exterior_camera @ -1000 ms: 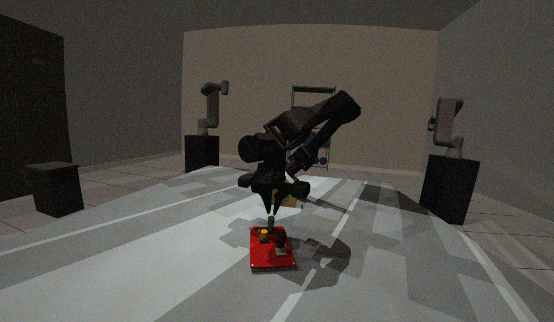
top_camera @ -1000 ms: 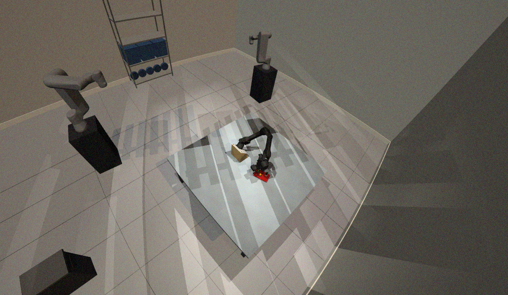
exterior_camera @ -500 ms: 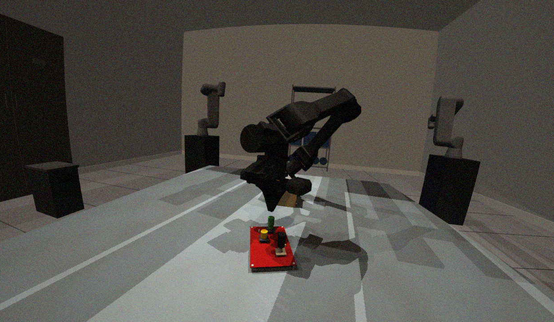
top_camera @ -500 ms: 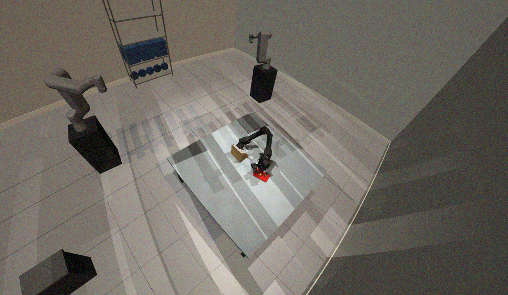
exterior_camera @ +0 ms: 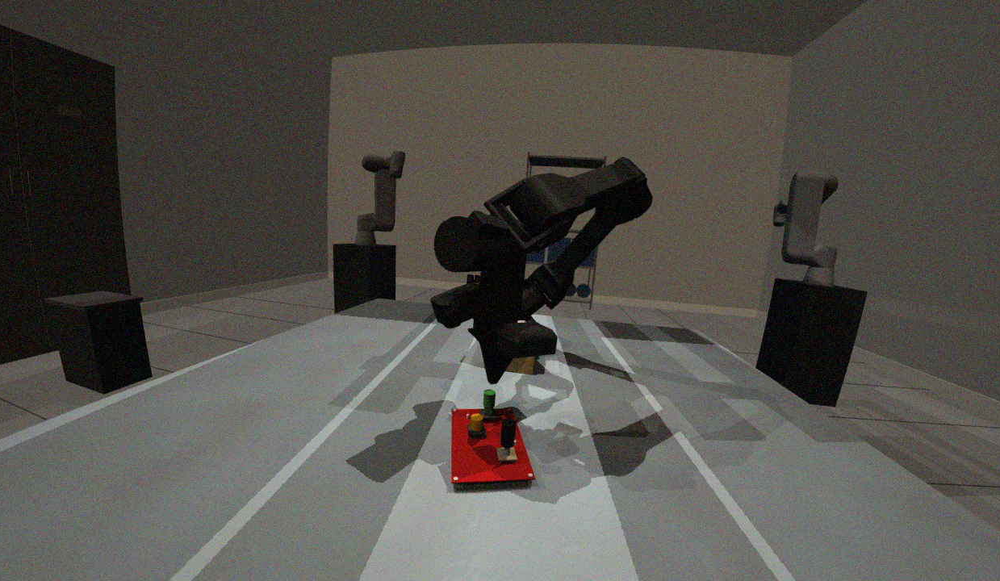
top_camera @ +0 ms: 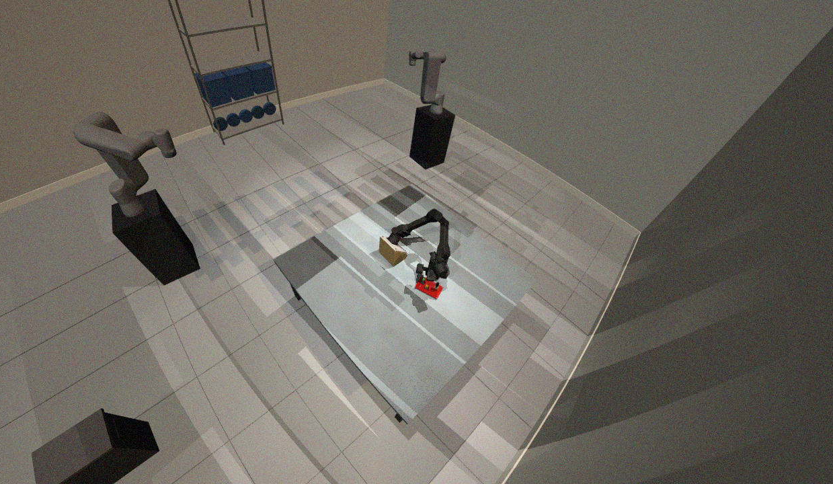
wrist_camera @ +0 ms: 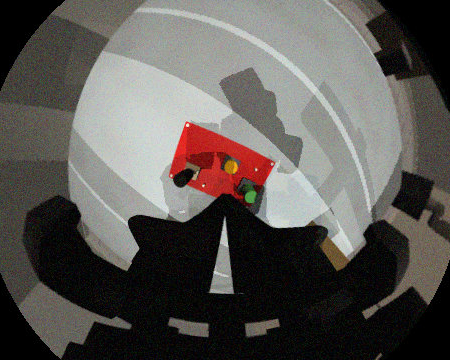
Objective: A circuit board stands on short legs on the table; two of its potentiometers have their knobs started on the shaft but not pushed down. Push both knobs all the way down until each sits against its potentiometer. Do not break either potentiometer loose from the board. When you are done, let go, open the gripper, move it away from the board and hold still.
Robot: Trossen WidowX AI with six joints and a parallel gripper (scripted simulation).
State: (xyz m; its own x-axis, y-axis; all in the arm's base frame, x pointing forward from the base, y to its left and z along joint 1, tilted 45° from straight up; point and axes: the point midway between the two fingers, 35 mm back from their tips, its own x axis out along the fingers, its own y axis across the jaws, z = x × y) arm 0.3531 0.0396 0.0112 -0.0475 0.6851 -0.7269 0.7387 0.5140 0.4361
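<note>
Right now the black knob is 4 cm ahead of my gripper tip, 4 cm to the left of it and 4 cm below it. Round my gripper tip: green knob 4 cm behind, 1 cm to the right, 5 cm below.
</note>
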